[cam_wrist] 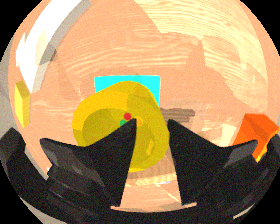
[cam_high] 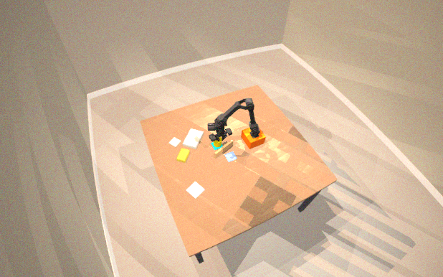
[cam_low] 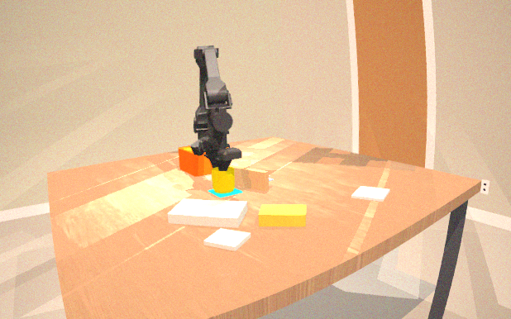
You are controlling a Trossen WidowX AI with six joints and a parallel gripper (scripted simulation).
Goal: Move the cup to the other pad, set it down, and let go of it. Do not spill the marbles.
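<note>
The yellow cup lies 20 mm ahead of my gripper tip. The rest, counted from my gripper tip: wooden block 80 mm to the left, 20 mm below; then pale blue pad 30 mm behind, 150 mm to the left, 50 mm below; then white slab 200 mm ahead, 130 mm to the right, 30 mm below.
</note>
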